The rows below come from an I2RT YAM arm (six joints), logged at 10 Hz.
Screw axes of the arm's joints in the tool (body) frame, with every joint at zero. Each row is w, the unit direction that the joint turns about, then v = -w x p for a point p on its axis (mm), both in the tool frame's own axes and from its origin. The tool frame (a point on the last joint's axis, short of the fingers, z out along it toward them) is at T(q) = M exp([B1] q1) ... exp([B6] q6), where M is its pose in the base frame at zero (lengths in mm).
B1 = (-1, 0, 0, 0, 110.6, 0)
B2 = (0, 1, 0, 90.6, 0, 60)
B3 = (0, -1, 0, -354.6, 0, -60)
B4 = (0, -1, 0, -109.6, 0, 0)
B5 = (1, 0, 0, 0, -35.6, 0)
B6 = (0, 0, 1, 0, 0, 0)
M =
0 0 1 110.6
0 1 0 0
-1 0 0 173.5
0 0 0 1
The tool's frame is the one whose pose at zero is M.
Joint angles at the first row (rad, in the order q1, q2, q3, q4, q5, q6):
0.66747, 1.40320, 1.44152, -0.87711, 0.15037, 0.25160
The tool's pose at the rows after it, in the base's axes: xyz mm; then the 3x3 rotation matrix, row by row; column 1 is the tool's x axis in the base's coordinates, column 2 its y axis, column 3 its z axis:
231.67, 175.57, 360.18; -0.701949, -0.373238, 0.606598; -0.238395, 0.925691, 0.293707; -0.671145, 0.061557, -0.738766
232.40, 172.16, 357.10; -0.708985, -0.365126, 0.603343; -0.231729, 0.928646, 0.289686; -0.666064, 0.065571, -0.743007
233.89, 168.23, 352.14; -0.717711, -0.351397, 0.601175; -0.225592, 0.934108, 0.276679; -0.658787, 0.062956, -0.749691
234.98, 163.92, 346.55; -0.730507, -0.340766, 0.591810; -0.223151, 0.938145, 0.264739; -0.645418, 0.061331, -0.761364
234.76, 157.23, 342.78; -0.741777, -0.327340, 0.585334; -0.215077, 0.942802, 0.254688; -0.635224, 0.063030, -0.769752
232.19, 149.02, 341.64; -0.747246, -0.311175, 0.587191; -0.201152, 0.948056, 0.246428; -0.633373, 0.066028, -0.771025
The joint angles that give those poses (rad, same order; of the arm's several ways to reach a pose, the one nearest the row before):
0.66613, 1.39982, 1.43291, -0.87594, 0.14443, 0.25158
0.65450, 1.39333, 1.41669, -0.87162, 0.13791, 0.25282
0.64052, 1.38829, 1.39532, -0.86555, 0.13787, 0.25311
0.62550, 1.38375, 1.37395, -0.86603, 0.13227, 0.25163
0.60574, 1.37035, 1.35150, -0.86903, 0.12422, 0.25004
0.58600, 1.34529, 1.32794, -0.87187, 0.11971, 0.25003

